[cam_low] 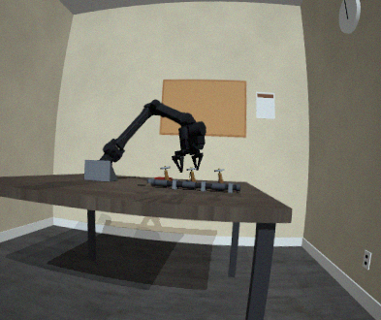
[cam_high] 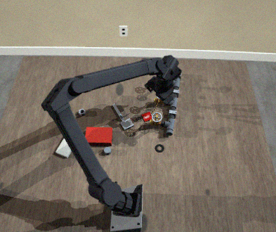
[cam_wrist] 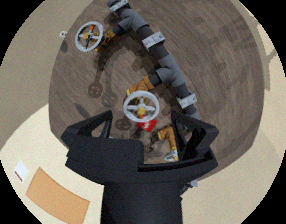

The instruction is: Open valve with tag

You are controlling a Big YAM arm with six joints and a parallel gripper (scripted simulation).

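Now: the red tag 8 cm below my hand, 6 cm behind it and 4 cm to the left of it. From my hand the other things lie so: grey hammer-like tool (16 cm to the left, 10 cm behind, 8 cm below); small grey cylinder (28 cm behind, 19 cm to the left, 7 cm below); red block (25 cm to the left, 22 cm behind, 7 cm below).
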